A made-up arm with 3 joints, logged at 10 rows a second.
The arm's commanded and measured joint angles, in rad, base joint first. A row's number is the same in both.
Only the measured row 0 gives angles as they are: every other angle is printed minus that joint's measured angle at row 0.
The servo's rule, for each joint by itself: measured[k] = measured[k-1] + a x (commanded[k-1-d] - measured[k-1]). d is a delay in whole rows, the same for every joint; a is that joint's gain. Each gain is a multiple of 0.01, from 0.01 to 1. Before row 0 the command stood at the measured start. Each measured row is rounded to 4 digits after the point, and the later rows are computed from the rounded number. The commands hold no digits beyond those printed.
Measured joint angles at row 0:
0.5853, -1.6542, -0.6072
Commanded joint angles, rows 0 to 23:
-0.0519, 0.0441, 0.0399
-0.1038, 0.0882, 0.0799
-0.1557, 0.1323, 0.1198
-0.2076, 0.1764, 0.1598
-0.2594, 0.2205, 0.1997
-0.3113, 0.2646, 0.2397
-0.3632, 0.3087, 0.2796
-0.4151, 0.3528, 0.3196
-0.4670, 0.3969, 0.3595
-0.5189, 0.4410, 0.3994
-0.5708, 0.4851, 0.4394
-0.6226, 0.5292, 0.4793
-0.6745, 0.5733, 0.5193
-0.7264, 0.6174, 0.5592
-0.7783, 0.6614, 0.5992
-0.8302, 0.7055, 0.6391
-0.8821, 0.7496, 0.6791
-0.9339, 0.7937, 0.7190
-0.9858, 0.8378, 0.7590
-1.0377, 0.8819, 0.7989
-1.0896, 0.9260, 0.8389
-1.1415, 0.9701, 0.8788
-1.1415, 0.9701, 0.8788
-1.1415, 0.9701, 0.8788
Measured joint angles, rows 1 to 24:
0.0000, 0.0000, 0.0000
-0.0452, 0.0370, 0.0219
-0.0962, 0.0800, 0.0538
-0.1480, 0.1239, 0.0901
-0.1999, 0.1680, 0.1284
-0.2517, 0.2121, 0.1676
-0.3036, 0.2562, 0.2073
-0.3555, 0.3003, 0.2471
-0.4074, 0.3444, 0.2870
-0.4593, 0.3885, 0.3269
-0.5112, 0.4326, 0.3668
-0.5631, 0.4767, 0.4067
-0.6149, 0.5208, 0.4466
-0.6668, 0.5649, 0.4866
-0.7187, 0.6090, 0.5265
-0.7706, 0.6530, 0.5665
-0.8225, 0.6971, 0.6064
-0.8744, 0.7412, 0.6464
-0.9262, 0.7853, 0.6863
-0.9781, 0.8294, 0.7263
-1.0300, 0.8735, 0.7662
-1.0819, 0.9176, 0.8062
-1.1338, 0.9617, 0.8461
-1.1405, 0.9688, 0.8641
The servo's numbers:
d 1
a 0.87 0.84 0.55

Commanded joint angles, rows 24 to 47:
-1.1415, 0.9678, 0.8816
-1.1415, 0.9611, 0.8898
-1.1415, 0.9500, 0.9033
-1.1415, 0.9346, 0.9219
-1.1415, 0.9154, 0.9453
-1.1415, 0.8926, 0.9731
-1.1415, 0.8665, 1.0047
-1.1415, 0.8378, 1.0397
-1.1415, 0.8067, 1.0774
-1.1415, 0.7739, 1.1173
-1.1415, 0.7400, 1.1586
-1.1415, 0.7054, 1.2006
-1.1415, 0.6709, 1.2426
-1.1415, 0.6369, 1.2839
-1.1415, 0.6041, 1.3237
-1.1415, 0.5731, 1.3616
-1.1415, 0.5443, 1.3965
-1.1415, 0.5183, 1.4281
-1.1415, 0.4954, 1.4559
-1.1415, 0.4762, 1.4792
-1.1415, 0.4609, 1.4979
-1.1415, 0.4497, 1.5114
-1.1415, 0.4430, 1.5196
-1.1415, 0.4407, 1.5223
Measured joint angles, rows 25 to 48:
-1.1414, 0.9699, 0.8722
-1.1415, 0.9681, 0.8774
-1.1415, 0.9622, 0.8842
-1.1415, 0.9520, 0.8947
-1.1415, 0.9374, 0.9097
-1.1415, 0.9189, 0.9293
-1.1415, 0.8968, 0.9534
-1.1415, 0.8713, 0.9816
-1.1415, 0.8432, 1.0136
-1.1415, 0.8125, 1.0487
-1.1415, 0.7801, 1.0864
-1.1415, 0.7464, 1.1261
-1.1415, 0.7120, 1.1671
-1.1415, 0.6775, 1.2086
-1.1415, 0.6434, 1.2500
-1.1415, 0.6104, 1.2905
-1.1415, 0.5791, 1.3296
-1.1415, 0.5499, 1.3664
-1.1415, 0.5234, 1.4003
-1.1415, 0.4999, 1.4309
-1.1415, 0.4800, 1.4575
-1.1415, 0.4640, 1.4797
-1.1415, 0.4520, 1.4971
-1.1415, 0.4444, 1.5095

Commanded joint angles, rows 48 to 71:
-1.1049, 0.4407, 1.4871
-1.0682, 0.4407, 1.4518
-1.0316, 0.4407, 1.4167
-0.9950, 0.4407, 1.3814
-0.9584, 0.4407, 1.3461
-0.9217, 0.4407, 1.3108
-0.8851, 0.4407, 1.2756
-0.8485, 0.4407, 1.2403
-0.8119, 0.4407, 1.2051
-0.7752, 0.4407, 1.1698
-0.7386, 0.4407, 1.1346
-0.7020, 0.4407, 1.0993
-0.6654, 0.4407, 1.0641
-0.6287, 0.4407, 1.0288
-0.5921, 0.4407, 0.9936
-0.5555, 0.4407, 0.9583
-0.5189, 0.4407, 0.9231
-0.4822, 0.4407, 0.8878
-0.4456, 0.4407, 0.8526
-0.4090, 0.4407, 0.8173
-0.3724, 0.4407, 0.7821
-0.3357, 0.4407, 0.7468
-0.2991, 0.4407, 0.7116
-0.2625, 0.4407, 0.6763
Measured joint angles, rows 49 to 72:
-1.1415, 0.4413, 1.5165
-1.1097, 0.4408, 1.5003
-1.0736, 0.4407, 1.4736
-1.0371, 0.4407, 1.4423
-1.0005, 0.4407, 1.4088
-0.9639, 0.4407, 1.3743
-0.9272, 0.4407, 1.3394
-0.8906, 0.4407, 1.3043
-0.8540, 0.4407, 1.2691
-0.8174, 0.4407, 1.2339
-0.7807, 0.4407, 1.1986
-0.7441, 0.4407, 1.1634
-0.7075, 0.4407, 1.1281
-0.6709, 0.4407, 1.0929
-0.6342, 0.4407, 1.0576
-0.5976, 0.4407, 1.0224
-0.5610, 0.4407, 0.9871
-0.5244, 0.4407, 0.9519
-0.4877, 0.4407, 0.9166
-0.4511, 0.4407, 0.8814
-0.4145, 0.4407, 0.8461
-0.3779, 0.4407, 0.8109
-0.3412, 0.4407, 0.7756
-0.3046, 0.4407, 0.7404

